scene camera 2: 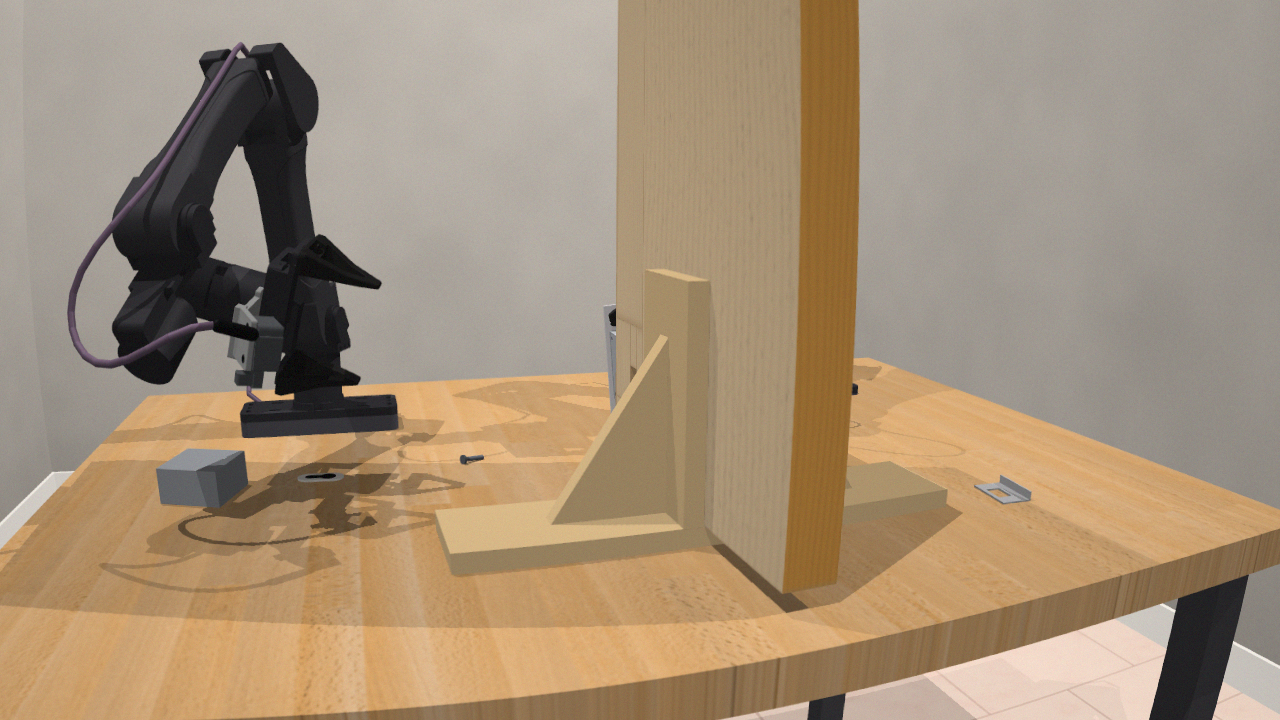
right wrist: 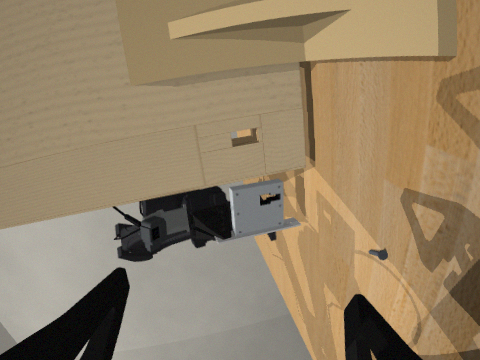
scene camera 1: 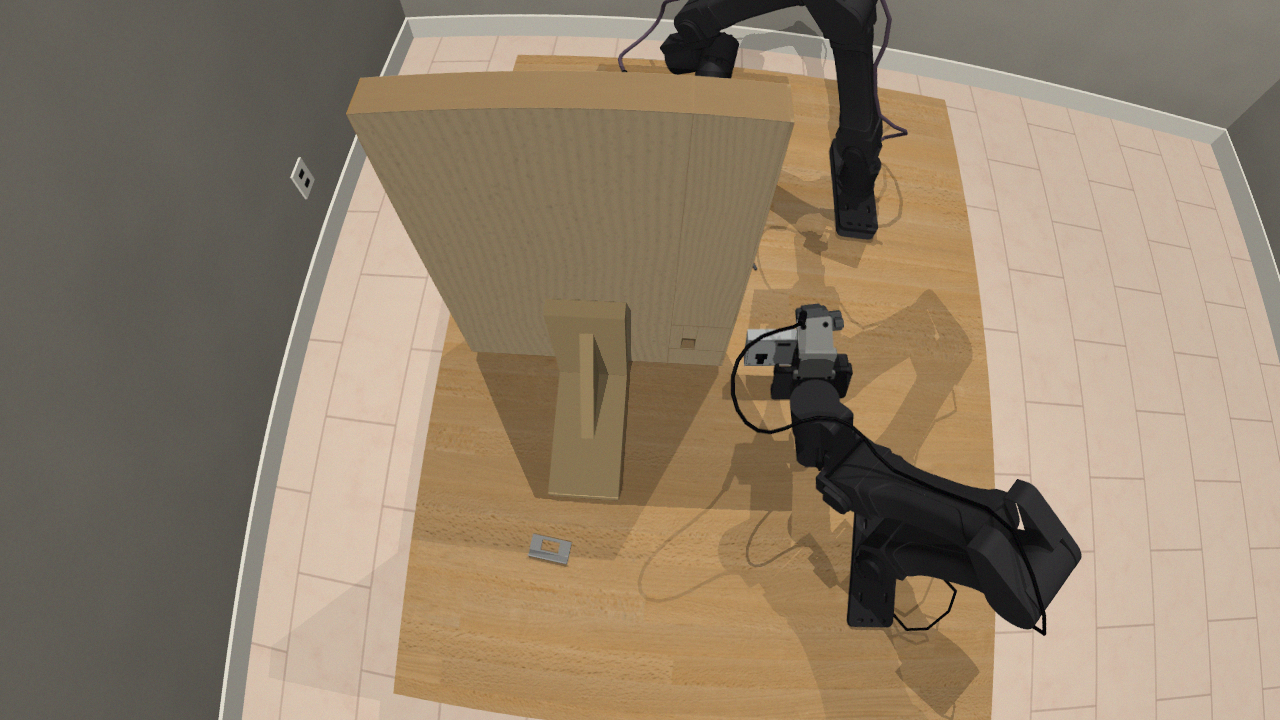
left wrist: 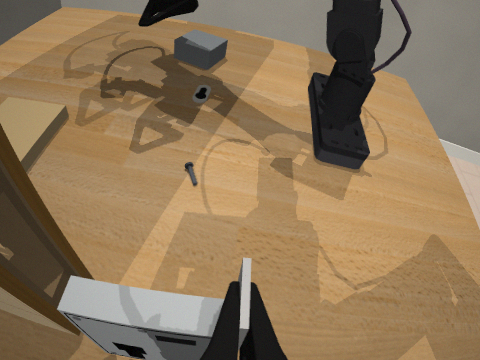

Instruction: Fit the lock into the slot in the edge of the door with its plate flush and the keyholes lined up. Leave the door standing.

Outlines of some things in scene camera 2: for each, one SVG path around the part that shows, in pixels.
My right gripper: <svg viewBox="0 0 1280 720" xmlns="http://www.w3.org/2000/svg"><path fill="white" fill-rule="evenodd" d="M230 336L227 357L237 360L244 371L251 371L255 341L247 341ZM324 235L318 234L313 239L306 237L295 249L287 247L269 263L266 273L224 262L220 266L220 275L215 274L209 293L217 295L215 305L208 303L205 308L205 318L207 321L220 318L249 326L250 330L256 331L257 320L254 316L274 316L284 326L282 353L285 353L285 356L281 360L278 372L276 372L274 383L276 384L275 394L279 396L321 387L356 386L361 380L360 376L344 368L296 349L304 302L294 300L298 275L370 289L379 289L382 284L380 280L355 265Z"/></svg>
A silver lock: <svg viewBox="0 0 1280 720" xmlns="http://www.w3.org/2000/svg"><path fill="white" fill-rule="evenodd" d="M616 304L603 306L611 413L616 406L616 326L610 324L609 313L616 308Z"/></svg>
A wooden door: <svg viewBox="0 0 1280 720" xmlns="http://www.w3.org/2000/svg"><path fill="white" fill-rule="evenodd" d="M618 0L616 406L557 500L435 510L436 531L451 575L577 563L725 544L782 594L837 584L842 525L946 507L948 493L947 488L892 461L847 467L858 265L860 160L859 0Z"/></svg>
An angled metal plate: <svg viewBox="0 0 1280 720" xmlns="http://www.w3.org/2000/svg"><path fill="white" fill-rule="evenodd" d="M974 485L974 487L1002 504L1031 500L1032 491L1003 475L1000 475L1000 482ZM989 491L999 489L1009 496L998 497Z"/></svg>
A grey block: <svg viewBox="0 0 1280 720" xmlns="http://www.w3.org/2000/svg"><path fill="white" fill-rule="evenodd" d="M156 468L161 504L220 508L248 485L245 451L188 448Z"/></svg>
